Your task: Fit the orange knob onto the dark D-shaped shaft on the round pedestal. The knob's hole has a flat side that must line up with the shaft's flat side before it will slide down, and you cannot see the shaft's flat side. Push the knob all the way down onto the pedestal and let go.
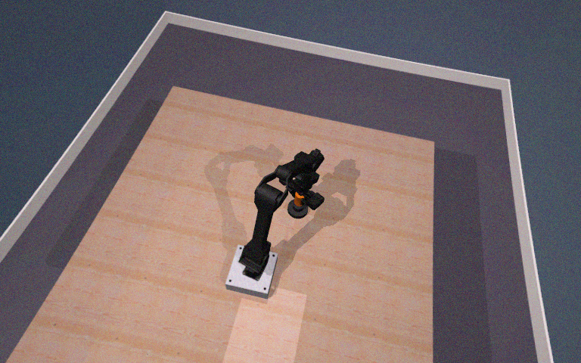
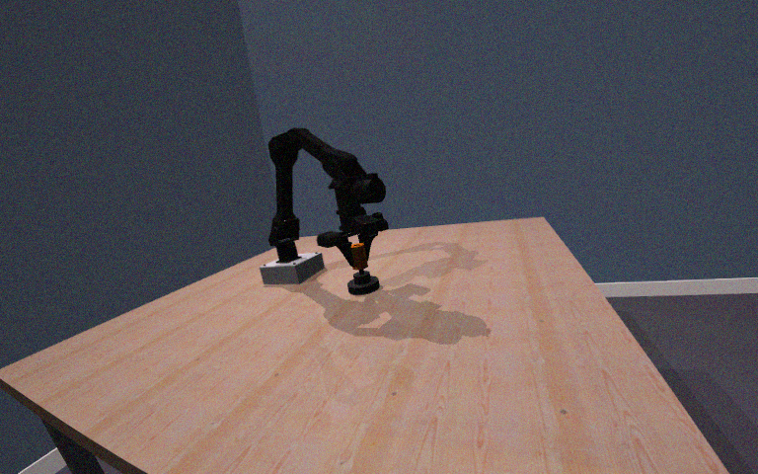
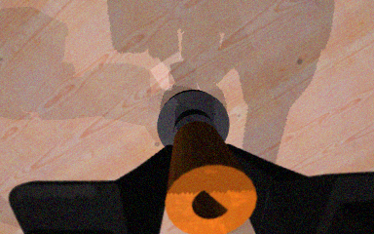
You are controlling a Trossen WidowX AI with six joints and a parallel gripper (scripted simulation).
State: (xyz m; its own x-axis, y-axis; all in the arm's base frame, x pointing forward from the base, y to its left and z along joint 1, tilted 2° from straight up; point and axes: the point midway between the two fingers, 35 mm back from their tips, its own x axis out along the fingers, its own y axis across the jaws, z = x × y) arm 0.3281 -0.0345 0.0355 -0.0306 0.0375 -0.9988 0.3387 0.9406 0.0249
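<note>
Now: the orange knob 2 cm above my gripper tip. The rest, counted from my gripper tip: round dark pedestal: 4 cm below.
</note>
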